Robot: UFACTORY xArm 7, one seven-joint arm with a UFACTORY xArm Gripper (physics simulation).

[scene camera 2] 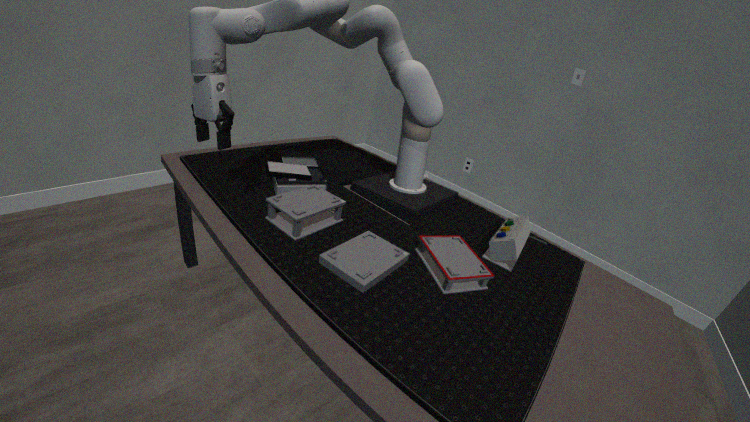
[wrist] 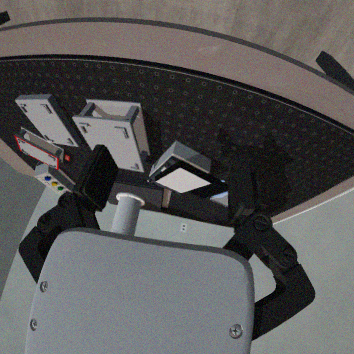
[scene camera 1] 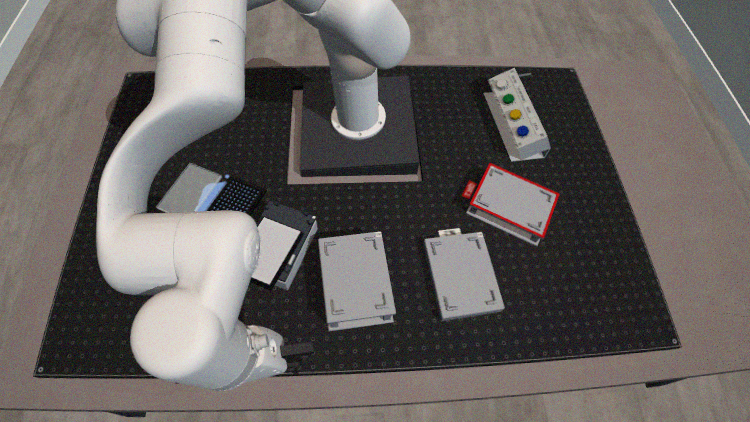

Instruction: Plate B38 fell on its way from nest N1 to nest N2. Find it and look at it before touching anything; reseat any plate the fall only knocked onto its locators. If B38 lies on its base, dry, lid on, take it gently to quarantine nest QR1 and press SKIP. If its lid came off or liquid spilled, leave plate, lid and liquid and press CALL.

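Seen in the pictures: gripper, fingertip midpoint: (scene camera 2: 213, 144) (wrist: 168, 159); arm's base at its link origin: (scene camera 2: 407, 186) (wrist: 130, 198) (scene camera 1: 358, 118).
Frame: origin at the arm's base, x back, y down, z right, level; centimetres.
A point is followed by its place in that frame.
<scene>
A black well plate (scene camera 1: 236, 195) {x -18.0, y 2.2, z 27.3 cm} lies uncovered on the mat at left, partly behind the arm; its label is unreadable. A pale blue puddle (scene camera 1: 210, 195) {x -17.4, y 2.6, z 33.5 cm} touches it, and a clear lid (scene camera 1: 187, 184) {x -14.1, y 2.8, z 38.5 cm} lies beside it. A white-topped plate (scene camera 1: 276, 246) {x -33.9, y -4.4, z 17.5 cm} (scene camera 2: 288, 168) {x -34.7, y -4.5, z 19.0 cm} (wrist: 182, 180) {x -35.6, y -4.6, z 19.6 cm} sits tilted on a grey nest (scene camera 1: 303, 257) {x -33.5, y 2.0, z 13.2 cm} (scene camera 2: 301, 185) {x -33.8, y -1.7, z 13.3 cm} (wrist: 187, 153) {x -38.4, y 0.7, z 19.4 cm}. The red-edged nest (scene camera 1: 516, 199) {x -24.9, y -1.0, z -31.3 cm} (scene camera 2: 455, 256) {x -25.2, y -1.0, z -31.4 cm} (wrist: 38, 151) {x -26.7, y -1.0, z -29.0 cm} bears no plate. The button box (scene camera 1: 528, 135) {x -9.9, y -3.9, z -36.8 cm} (scene camera 2: 506, 248) {x -11.9, y -2.5, z -39.5 cm} (wrist: 50, 177) {x -8.8, y -3.1, z -35.2 cm} has white, green, yellow and blue buttons. My gripper (scene camera 1: 304, 356) (scene camera 2: 213, 140) {x -57.8, y -14.7, z 17.9 cm} (wrist: 168, 159) {x -57.8, y -14.7, z 17.9 cm} is open and empty, high near the table's front left.
A raised grey nest (scene camera 1: 356, 278) {x -40.4, y -2.7, z 3.3 cm} (scene camera 2: 306, 202) {x -40.6, y -2.7, z 2.3 cm} (wrist: 111, 142) {x -41.6, y -2.7, z 3.9 cm} and a low grey nest (scene camera 1: 464, 275) {x -40.0, y 0.8, z -17.5 cm} (scene camera 2: 364, 257) {x -40.7, y 0.8, z -17.9 cm} (wrist: 47, 120) {x -41.0, y 0.8, z -16.2 cm} stand in the middle, without plates. The dark robot base block (scene camera 1: 319, 141) {x -5.6, y 0.9, z 9.2 cm} (scene camera 2: 372, 191) {x -13.2, y 0.8, z 4.1 cm} stands behind them. The arm covers much of the left side in scene camera 1.
</scene>
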